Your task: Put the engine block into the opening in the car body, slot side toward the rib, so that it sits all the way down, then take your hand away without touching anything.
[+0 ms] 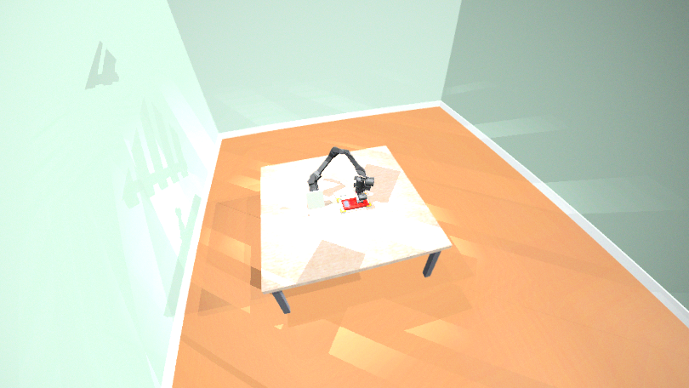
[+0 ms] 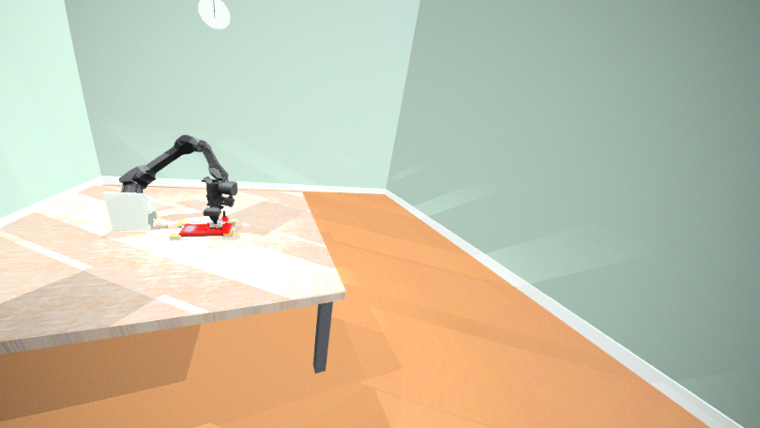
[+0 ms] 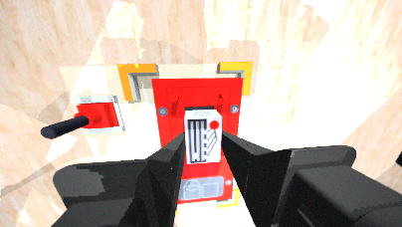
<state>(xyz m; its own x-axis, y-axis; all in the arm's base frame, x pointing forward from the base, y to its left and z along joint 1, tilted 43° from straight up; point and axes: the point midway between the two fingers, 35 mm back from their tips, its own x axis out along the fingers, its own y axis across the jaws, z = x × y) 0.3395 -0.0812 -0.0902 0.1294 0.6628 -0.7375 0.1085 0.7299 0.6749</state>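
Now: the grey engine block 10 mm below my gripper tip. Round my gripper tip: pale base plate (40 mm behind, 40 mm to the left, 40 mm below).
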